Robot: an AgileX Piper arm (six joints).
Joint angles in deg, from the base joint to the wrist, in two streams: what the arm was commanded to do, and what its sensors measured. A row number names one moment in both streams.
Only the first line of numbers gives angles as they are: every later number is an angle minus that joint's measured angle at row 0.
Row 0, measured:
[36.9, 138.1, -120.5, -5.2, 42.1, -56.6]
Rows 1 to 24, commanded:
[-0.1, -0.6, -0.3, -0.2, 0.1, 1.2]
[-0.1, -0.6, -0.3, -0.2, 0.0, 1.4]
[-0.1, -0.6, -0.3, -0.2, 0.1, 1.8]
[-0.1, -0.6, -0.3, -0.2, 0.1, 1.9]
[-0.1, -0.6, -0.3, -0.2, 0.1, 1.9]
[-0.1, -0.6, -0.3, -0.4, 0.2, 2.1]
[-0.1, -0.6, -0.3, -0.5, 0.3, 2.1]
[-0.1, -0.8, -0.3, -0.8, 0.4, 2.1]
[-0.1, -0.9, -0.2, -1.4, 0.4, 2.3]
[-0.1, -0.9, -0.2, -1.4, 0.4, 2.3]
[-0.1, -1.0, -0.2, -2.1, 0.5, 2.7]
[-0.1, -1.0, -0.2, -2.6, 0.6, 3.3]
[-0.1, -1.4, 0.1, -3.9, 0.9, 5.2]
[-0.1, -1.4, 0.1, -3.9, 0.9, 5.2]
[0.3, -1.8, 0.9, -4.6, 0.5, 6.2]
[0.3, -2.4, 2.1, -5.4, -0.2, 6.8]
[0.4, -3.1, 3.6, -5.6, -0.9, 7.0]
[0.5, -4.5, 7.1, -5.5, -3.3, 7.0]
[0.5, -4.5, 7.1, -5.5, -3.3, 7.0]
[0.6, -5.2, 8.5, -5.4, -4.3, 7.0]
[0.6, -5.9, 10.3, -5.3, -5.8, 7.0]
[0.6, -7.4, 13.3, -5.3, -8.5, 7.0]
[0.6, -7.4, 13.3, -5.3, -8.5, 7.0]
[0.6, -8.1, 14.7, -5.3, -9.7, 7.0]
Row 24, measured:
[0.1, -5.7, 11.4, -5.2, -6.0, 6.2]
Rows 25 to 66, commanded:
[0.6, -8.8, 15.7, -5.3, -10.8, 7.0]
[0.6, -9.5, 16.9, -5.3, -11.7, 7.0]
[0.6, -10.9, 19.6, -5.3, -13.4, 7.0]
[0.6, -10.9, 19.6, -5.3, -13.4, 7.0]
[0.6, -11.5, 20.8, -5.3, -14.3, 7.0]
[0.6, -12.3, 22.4, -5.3, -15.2, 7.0]
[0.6, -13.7, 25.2, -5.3, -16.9, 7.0]
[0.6, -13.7, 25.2, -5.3, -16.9, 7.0]
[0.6, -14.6, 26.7, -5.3, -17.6, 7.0]
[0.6, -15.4, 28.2, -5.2, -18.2, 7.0]
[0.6, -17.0, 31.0, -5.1, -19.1, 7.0]
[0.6, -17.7, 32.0, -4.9, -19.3, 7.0]
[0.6, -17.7, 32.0, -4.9, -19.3, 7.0]
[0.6, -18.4, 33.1, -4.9, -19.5, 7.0]
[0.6, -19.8, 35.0, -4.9, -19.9, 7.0]
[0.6, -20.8, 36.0, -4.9, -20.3, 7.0]
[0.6, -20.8, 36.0, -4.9, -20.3, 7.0]
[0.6, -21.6, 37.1, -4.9, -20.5, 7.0]
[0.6, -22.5, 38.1, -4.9, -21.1, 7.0]
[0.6, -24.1, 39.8, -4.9, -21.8, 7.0]
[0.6, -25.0, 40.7, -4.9, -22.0, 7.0]
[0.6, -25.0, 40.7, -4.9, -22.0, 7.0]
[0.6, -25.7, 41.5, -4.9, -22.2, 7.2]
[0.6, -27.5, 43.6, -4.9, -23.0, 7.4]
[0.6, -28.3, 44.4, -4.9, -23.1, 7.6]
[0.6, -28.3, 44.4, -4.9, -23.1, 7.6]
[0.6, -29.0, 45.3, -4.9, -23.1, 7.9]
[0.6, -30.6, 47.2, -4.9, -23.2, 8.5]
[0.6, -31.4, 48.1, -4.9, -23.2, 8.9]
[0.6, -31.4, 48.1, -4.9, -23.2, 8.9]
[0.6, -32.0, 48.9, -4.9, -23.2, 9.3]
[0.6, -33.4, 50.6, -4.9, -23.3, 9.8]
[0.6, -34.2, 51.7, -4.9, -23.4, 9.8]
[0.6, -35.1, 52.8, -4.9, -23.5, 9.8]
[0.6, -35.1, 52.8, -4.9, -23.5, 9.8]
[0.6, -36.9, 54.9, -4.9, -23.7, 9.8]
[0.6, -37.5, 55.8, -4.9, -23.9, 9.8]
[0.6, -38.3, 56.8, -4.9, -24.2, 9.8]
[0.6, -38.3, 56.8, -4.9, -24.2, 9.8]
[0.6, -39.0, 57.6, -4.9, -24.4, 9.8]
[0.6, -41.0, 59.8, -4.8, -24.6, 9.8]
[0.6, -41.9, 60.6, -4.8, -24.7, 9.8]
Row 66, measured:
[0.5, -39.2, 58.3, -5.1, -23.9, 9.2]
